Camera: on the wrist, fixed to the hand. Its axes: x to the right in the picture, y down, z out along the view.
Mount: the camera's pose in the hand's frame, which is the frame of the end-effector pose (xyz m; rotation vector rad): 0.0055 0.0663 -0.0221 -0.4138 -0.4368 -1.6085
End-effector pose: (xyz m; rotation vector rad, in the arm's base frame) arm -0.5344 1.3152 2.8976 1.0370 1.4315 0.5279
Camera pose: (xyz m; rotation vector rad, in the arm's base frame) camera -0.5362 1.3583 2.9529 -0.4620 1.2291 -0.5505
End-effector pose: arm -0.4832 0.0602 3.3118 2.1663 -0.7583 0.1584
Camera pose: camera -0.5134 0.0418 3.3723 1.7944 0.8127 -1.1802
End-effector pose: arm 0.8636 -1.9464 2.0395 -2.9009 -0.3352 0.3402
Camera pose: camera 0.8875 -2.0121 2.0446 1.6934 2.4631 -0.5233
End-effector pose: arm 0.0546 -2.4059 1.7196 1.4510 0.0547 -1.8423
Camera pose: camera 0.1110 -2.4447 1.7345 -0.4227 -1.3654 2.4500
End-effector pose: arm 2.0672 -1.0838 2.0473 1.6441 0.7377 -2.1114
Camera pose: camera 2.1212 -1.1232 2.0260 -0.0492 -1.8606 1.8526
